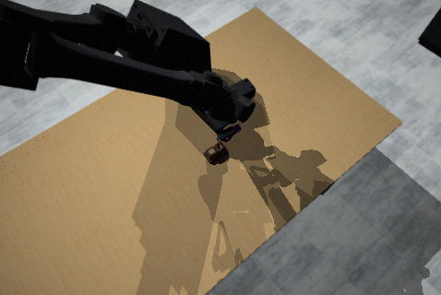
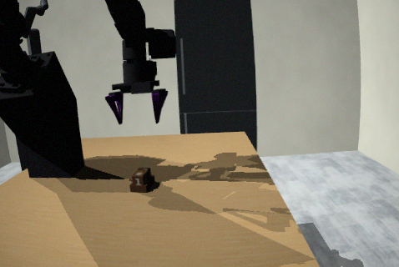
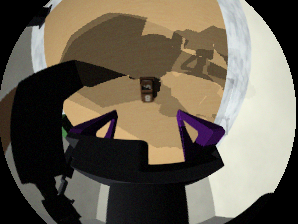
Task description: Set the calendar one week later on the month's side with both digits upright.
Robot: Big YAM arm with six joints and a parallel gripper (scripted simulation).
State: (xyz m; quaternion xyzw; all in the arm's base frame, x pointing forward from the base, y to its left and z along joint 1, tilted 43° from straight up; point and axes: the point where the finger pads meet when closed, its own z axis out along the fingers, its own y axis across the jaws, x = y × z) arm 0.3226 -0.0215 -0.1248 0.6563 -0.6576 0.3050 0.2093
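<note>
Now: hand 2 cm to the left of the brown tray and 16 cm above it.
</note>
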